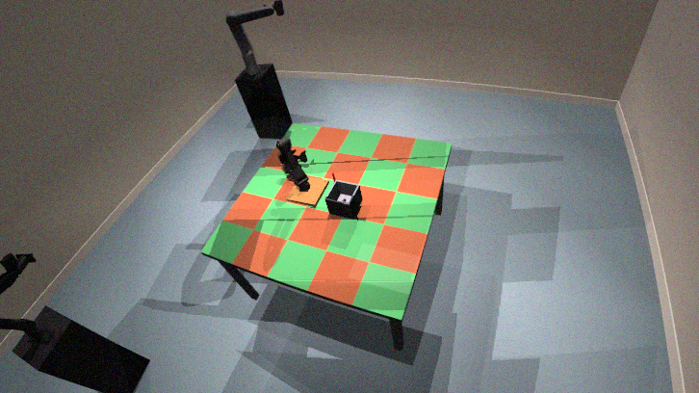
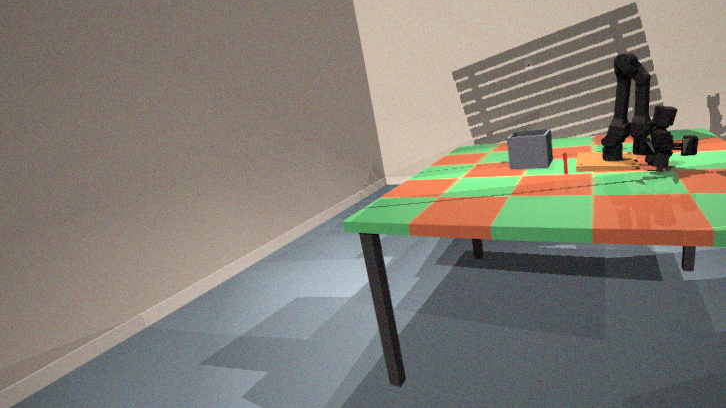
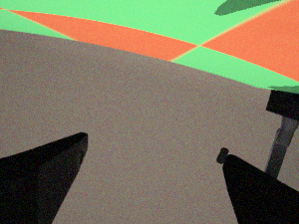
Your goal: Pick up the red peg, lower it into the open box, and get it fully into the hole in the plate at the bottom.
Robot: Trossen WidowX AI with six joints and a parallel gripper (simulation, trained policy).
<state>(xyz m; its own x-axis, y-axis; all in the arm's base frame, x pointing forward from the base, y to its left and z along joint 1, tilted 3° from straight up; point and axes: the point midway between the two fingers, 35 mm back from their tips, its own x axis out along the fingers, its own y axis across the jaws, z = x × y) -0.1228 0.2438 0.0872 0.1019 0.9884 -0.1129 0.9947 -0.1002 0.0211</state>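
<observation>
Right now the red peg is 300 mm ahead of my gripper tip, 180 mm to the right of it and 50 mm below it. From my gripper tip the other things lie so: light grey plate: 440 mm ahead, 370 mm to the right, 40 mm below.
</observation>
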